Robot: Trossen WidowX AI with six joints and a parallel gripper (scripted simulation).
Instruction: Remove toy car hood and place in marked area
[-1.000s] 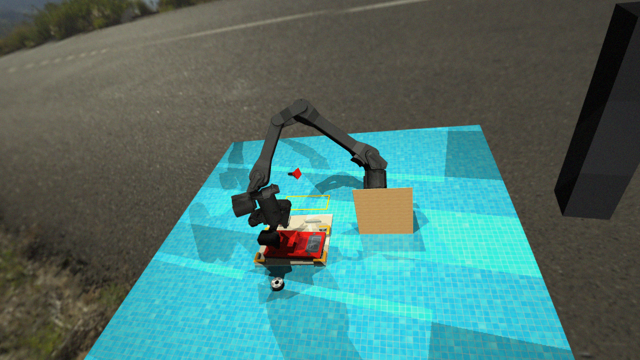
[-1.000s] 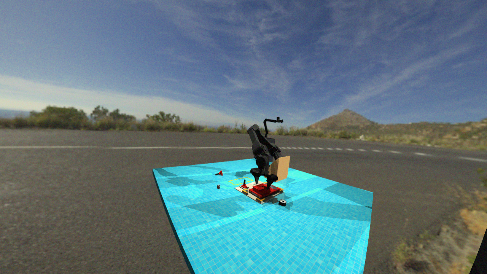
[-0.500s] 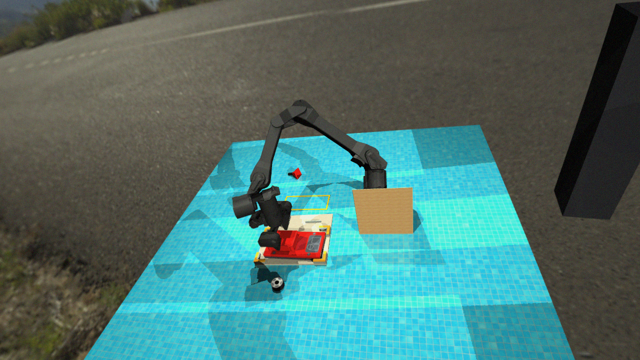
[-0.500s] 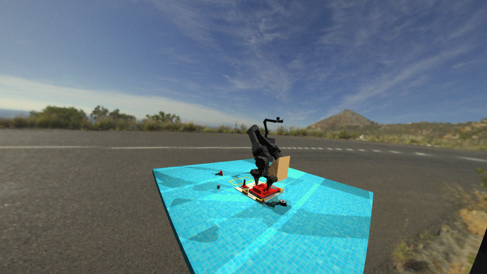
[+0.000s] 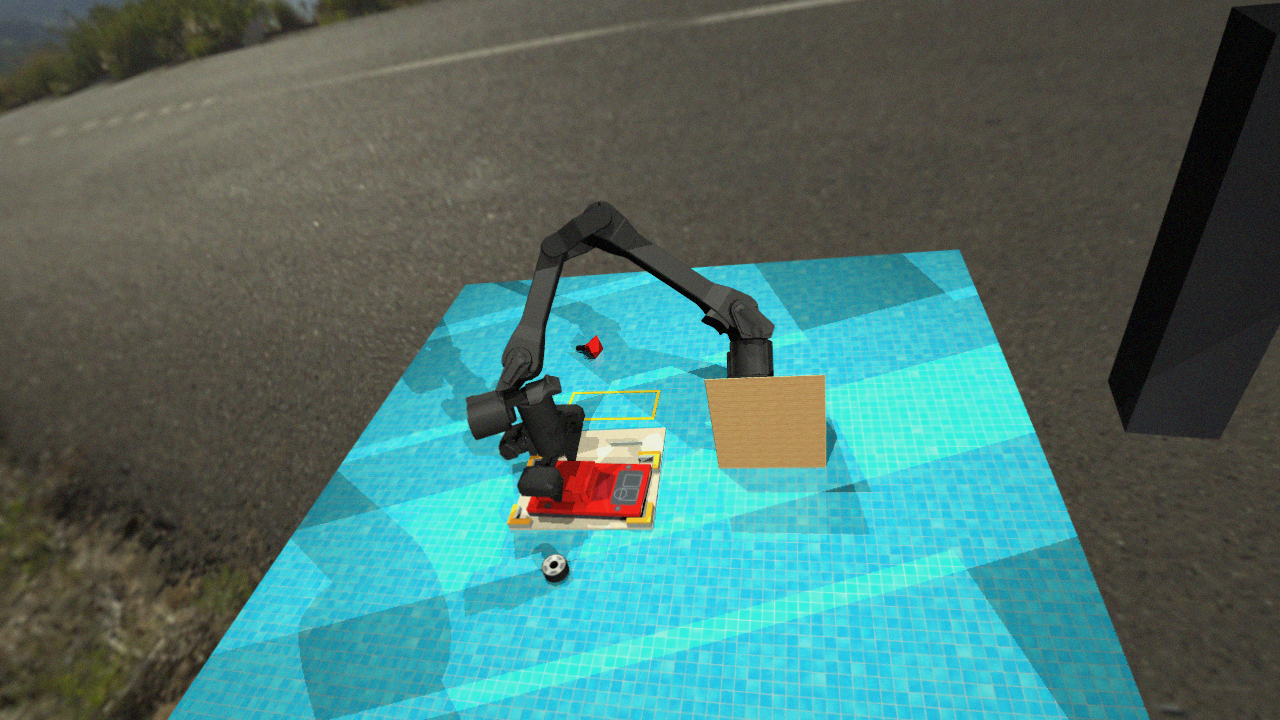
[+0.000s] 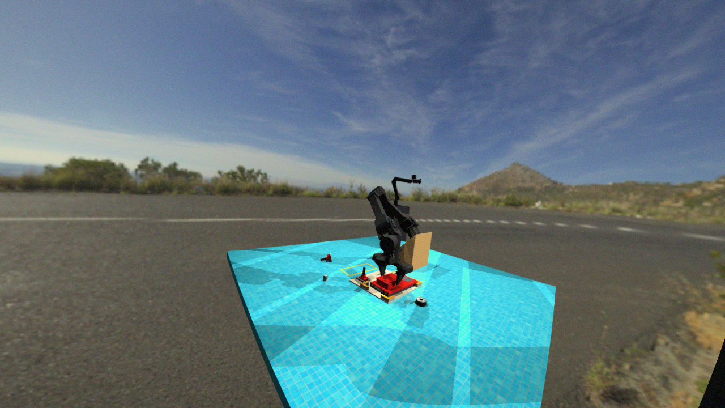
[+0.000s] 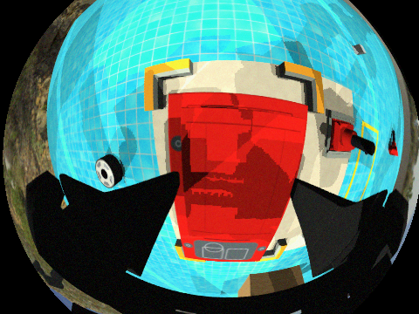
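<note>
My gripper tip is 10 mm above the grey engine block. The rest, counted from my gripper tip: wheel: 40 mm behind, 150 mm to the left, 30 mm below; then red hood: right at my gripper tip.
</note>
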